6 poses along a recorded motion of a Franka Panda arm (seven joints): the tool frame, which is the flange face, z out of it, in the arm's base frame.
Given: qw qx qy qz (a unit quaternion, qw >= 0); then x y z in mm.
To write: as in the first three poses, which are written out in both.
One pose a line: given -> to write
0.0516 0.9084 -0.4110 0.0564 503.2 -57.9 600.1 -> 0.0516 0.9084 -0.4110 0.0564 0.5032 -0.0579 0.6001
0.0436 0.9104 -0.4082 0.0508 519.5 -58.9 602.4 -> 0.0436 0.9104 -0.4082 0.0508 0.5195 -0.0589 0.6024
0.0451 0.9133 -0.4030 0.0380 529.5 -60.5 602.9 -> 0.0451 0.9133 -0.4030 0.0380 0.5295 -0.0605 0.6029
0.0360 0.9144 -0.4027 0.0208 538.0 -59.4 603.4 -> 0.0360 0.9144 -0.4027 0.0208 0.5380 -0.0594 0.6034
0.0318 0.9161 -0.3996 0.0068 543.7 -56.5 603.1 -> 0.0318 0.9161 -0.3996 0.0068 0.5437 -0.0565 0.6031
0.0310 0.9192 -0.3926 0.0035 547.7 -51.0 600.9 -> 0.0310 0.9192 -0.3926 0.0035 0.5477 -0.0510 0.6009
